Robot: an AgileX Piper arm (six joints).
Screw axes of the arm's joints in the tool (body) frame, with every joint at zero. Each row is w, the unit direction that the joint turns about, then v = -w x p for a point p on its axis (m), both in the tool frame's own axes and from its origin. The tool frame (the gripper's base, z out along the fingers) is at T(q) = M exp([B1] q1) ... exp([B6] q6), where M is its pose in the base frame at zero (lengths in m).
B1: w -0.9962 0 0.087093 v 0 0.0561 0
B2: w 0 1 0 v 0.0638 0 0.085
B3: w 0 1 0 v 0.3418 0 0.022
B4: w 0 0 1 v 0 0 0
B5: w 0 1 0 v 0.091 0 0
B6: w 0 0 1 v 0 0 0
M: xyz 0.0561 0 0.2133 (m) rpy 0 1.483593 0 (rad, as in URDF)
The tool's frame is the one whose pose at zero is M.
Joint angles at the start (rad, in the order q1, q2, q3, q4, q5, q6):
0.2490, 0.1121, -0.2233, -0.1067, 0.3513, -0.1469
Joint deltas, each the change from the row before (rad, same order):
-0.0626, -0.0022, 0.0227, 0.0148, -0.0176, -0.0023
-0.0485, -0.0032, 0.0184, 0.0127, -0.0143, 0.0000
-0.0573, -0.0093, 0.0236, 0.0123, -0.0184, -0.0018
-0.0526, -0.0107, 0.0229, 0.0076, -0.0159, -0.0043
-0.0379, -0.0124, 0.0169, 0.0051, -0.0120, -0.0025
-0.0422, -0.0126, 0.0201, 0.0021, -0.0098, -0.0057
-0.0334, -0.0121, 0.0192, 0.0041, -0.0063, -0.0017
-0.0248, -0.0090, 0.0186, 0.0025, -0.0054, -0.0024
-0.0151, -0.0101, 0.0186, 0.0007, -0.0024, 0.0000
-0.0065, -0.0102, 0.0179, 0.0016, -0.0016, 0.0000
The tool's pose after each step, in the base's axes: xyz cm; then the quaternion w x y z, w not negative. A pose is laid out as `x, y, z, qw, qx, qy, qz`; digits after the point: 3 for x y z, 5 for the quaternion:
5.580, 0.774, 24.440, 0.64987, -0.14967, 0.74465, -0.02756
5.679, 0.560, 23.970, 0.64888, -0.12897, 0.74894, -0.03753
5.729, 0.282, 23.397, 0.64939, -0.10531, 0.75139, -0.05121
5.741, 0.009, 22.832, 0.64936, -0.08537, 0.75276, -0.06632
5.697, -0.189, 22.443, 0.65095, -0.07066, 0.75185, -0.07741
5.655, -0.418, 21.927, 0.64990, -0.05650, 0.75230, -0.09208
5.609, -0.592, 21.406, 0.64814, -0.04357, 0.75344, -0.10166
5.590, -0.723, 20.879, 0.64531, -0.03460, 0.75530, -0.10913
5.563, -0.803, 20.330, 0.64224, -0.02884, 0.75754, -0.11331
5.538, -0.832, 19.797, 0.63969, -0.02604, 0.75963, -0.11435

